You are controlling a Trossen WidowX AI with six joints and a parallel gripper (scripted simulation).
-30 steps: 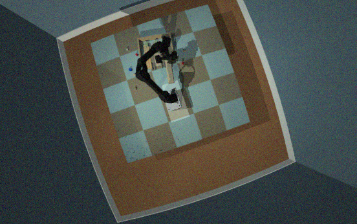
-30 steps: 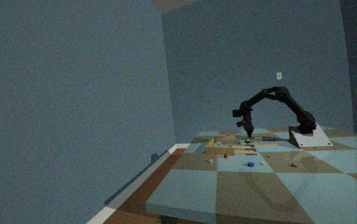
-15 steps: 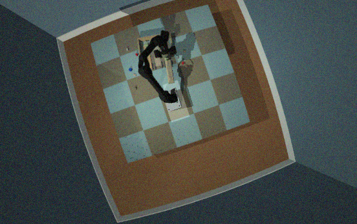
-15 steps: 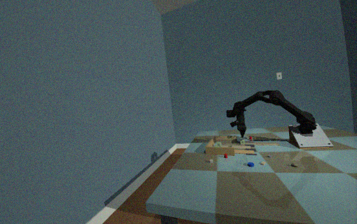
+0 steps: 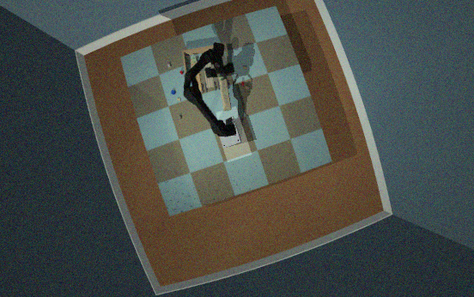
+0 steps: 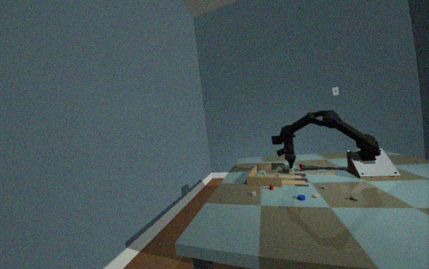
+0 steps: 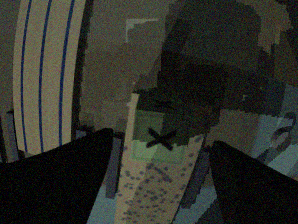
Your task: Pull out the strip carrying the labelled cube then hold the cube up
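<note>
Now: the strip 12 cm behind my gripper tip, 4 cm below it and 1 cm to the left of it.
</note>
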